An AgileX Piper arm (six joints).
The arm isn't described. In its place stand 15 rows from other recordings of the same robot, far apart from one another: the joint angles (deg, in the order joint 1, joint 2, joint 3, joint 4, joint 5, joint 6), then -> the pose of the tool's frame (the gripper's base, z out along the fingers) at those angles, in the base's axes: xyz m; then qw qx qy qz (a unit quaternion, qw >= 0).
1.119 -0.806 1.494 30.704 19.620 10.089 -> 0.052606, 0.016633, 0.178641, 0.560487, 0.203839, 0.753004, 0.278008
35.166 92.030 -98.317 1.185 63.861 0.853 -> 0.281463, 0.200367, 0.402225, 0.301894, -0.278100, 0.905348, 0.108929
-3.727 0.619 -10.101 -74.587 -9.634 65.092 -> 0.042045, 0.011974, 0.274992, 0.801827, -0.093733, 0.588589, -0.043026
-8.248 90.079 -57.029 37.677 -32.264 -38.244 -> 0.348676, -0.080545, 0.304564, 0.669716, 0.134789, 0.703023, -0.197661
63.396 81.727 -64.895 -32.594 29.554 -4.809 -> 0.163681, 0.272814, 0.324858, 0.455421, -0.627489, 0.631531, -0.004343
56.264 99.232 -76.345 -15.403 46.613 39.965 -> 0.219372, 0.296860, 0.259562, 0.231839, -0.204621, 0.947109, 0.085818
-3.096 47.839 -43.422 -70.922 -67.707 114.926 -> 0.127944, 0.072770, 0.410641, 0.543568, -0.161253, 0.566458, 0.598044
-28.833 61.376 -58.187 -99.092 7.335 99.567 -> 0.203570, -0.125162, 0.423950, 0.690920, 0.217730, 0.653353, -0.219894
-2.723 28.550 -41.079 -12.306 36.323 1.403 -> 0.088012, -0.015687, 0.360218, 0.577574, -0.004134, 0.809078, -0.108554
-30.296 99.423 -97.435 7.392 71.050 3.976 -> 0.322959, -0.175867, 0.346699, 0.199600, 0.297188, 0.933532, 0.018893
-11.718 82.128 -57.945 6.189 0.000 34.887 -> 0.322698, -0.066933, 0.316478, 0.560466, 0.362366, 0.730078, 0.146816
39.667 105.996 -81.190 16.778 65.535 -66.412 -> 0.267154, 0.252597, 0.232149, 0.070346, -0.756793, 0.638269, 0.122181
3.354 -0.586 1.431 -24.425 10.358 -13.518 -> 0.056379, -0.003473, 0.190427, 0.635295, -0.234821, 0.700637, -0.224429
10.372 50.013 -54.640 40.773 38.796 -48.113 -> 0.159340, 0.067018, 0.397068, 0.554357, -0.287008, 0.765759, 0.154687
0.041 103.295 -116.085 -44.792 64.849 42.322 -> 0.389298, -0.057756, 0.442634, 0.452908, 0.287494, 0.811341, -0.232265
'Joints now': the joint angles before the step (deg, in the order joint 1, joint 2, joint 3, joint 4, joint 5, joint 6). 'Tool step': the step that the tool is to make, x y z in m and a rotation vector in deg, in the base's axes. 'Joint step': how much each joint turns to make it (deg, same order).
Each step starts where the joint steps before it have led.
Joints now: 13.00 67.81 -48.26 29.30 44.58 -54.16
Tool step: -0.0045 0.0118 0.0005 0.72 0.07 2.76
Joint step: 3.01 0.00 0.00 0.75 -0.13 0.00
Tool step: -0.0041 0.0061 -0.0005 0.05 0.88 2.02
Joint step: 1.60 0.00 0.00 0.19 0.97 0.00
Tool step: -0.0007 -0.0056 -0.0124 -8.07 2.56 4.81
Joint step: 0.05 1.60 0.01 -7.03 4.17 -1.33
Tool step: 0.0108 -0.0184 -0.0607 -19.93 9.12 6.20
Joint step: 0.05 9.37 3.90 -18.10 1.37 1.27
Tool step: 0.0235 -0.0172 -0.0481 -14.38 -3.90 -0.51
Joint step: -0.05 9.47 3.35 -22.12 -11.14 14.46
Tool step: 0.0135 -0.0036 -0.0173 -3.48 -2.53 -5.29
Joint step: 0.01 4.96 -0.39 -9.83 -3.03 13.52
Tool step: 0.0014 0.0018 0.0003 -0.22 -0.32 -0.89
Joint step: 0.46 0.32 -0.44 -0.65 0.43 1.79
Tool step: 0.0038 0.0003 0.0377 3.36 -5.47 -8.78
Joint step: -0.13 -5.35 -3.94 2.67 5.11 5.51
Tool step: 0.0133 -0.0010 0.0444 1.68 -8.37 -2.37
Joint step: -0.61 -3.83 -6.15 -1.08 2.20 1.69
